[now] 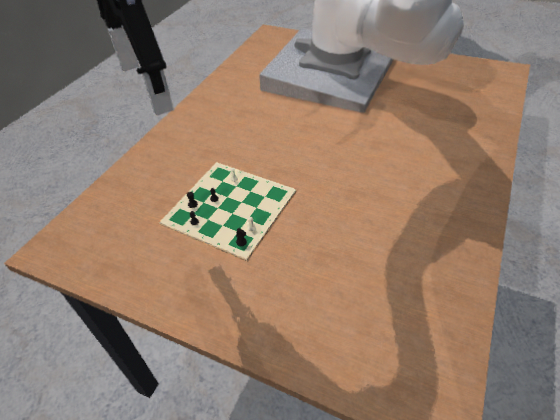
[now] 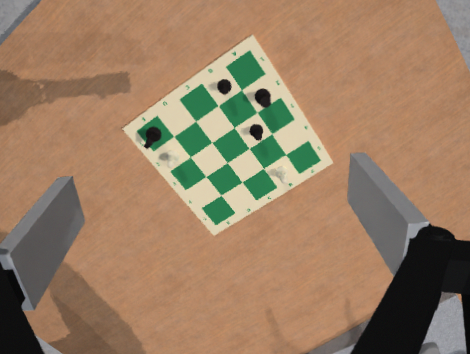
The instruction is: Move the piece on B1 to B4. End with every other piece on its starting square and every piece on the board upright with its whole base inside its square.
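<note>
The chessboard lies flat on the table. A black pawn stands upright on cream square B1. Green square B4 is empty. A black pawn stands beside it on B3, and a whitish piece on B5. A taller black piece stands on A2. A black piece is on E1, a whitish piece on E2. My gripper is open and empty, high above the table.
The wooden table extends around the board. The arm's grey base block stands at the back of the table. The white arm rises above it. Shadows of the arm fall across the table's right and front.
</note>
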